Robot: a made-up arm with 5 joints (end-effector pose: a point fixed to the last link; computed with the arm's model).
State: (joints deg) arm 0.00 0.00 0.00 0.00 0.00
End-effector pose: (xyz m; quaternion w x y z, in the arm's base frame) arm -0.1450 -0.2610 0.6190 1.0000 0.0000 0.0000 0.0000
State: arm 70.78 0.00 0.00 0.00 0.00
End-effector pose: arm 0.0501 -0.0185 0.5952 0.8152 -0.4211 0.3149 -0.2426
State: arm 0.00 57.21 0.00 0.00 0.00
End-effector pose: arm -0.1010 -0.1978 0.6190 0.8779 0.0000 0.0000 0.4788
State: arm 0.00 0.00 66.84 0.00 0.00
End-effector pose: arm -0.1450 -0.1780 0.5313 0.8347 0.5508 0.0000 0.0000
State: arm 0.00 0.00 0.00 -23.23 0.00
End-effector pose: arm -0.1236 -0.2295 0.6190 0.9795 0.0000 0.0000 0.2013
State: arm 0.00 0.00 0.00 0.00 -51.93
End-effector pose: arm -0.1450 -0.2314 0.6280 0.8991 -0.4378 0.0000 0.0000
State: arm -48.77 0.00 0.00 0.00 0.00
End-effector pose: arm -0.1604 -0.4091 0.4536 0.9108 0.3002 -0.2245 0.1730
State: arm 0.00 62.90 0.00 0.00 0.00
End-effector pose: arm -0.1005 -0.1898 0.6190 0.8531 0.0000 0.0000 0.5218
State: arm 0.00 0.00 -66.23 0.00 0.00
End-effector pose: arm -0.1450 -0.2139 0.7292 0.8376 -0.5463 0.0000 0.0000
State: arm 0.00 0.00 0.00 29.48 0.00
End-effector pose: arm -0.1870 -0.2847 0.6190 0.9671 0.0000 0.0000 -0.2544
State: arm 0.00 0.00 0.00 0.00 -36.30
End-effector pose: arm -0.1450 -0.2410 0.6282 0.9502 -0.3115 0.0000 0.0000
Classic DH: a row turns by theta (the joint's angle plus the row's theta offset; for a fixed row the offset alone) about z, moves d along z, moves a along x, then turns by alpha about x. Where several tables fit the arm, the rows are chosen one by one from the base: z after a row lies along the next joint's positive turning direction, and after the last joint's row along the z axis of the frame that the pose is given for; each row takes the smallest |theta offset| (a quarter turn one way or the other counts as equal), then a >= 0, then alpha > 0; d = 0 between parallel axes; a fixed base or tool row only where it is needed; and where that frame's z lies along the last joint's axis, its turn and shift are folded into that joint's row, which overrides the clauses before.
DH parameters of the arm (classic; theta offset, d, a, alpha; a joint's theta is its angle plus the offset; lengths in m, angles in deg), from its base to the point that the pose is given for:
base (fixed): 53.21 0.3449 -0.1588 -114.77
joint 1: 0 0.035 -0.101 114.77
joint 2: 36.79 0.3078 0.036 90
joint 3: 0 -0.03 -0.04 90
joint 4: 0 0.045 -0.044 -90
joint 5: 0 0.066 -0.024 -90
tool (fixed): -90 0.026 0 0

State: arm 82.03 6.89 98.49 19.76 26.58
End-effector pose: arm -0.0151 0.0377 0.3935 0.6768 0.4358 -0.0110 -0.5933
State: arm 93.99 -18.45 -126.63 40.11 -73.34
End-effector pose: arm 0.2108 0.1088 0.3848 0.7252 0.6390 -0.0545 -0.2506
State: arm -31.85 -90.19 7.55 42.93 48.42
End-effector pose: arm -0.3156 -0.2760 0.4747 0.3160 0.4456 -0.2450 -0.8010
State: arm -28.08 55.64 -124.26 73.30 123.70
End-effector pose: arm -0.3112 -0.3946 0.6653 0.3711 0.2748 -0.5945 0.6583
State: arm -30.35 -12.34 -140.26 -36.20 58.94
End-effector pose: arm -0.1818 -0.3007 0.6663 0.8644 -0.4494 0.2176 -0.0588
